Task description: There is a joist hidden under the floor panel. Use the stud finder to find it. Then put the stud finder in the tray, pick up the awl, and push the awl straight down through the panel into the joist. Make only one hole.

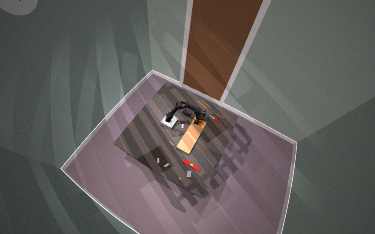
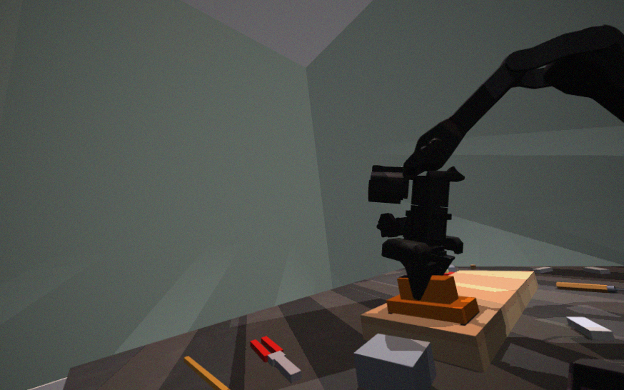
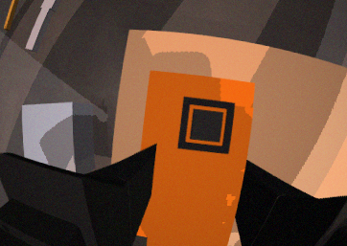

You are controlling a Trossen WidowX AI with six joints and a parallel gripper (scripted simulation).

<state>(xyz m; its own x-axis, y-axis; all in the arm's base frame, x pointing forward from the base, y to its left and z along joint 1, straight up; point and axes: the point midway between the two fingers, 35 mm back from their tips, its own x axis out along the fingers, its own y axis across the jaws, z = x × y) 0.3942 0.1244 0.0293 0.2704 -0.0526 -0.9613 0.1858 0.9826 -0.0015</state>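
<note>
The grey block is 10 mm ahead of my gripper tip, 140 mm to the left of it and 50 mm below it. The rest, counted from my gripper tip: dark tray (190 mm behind, 170 mm to the left, 50 mm below); then orange stud finder (10 mm ahead, 20 mm above); then square indicator (20 mm ahead, 30 mm above).
</note>
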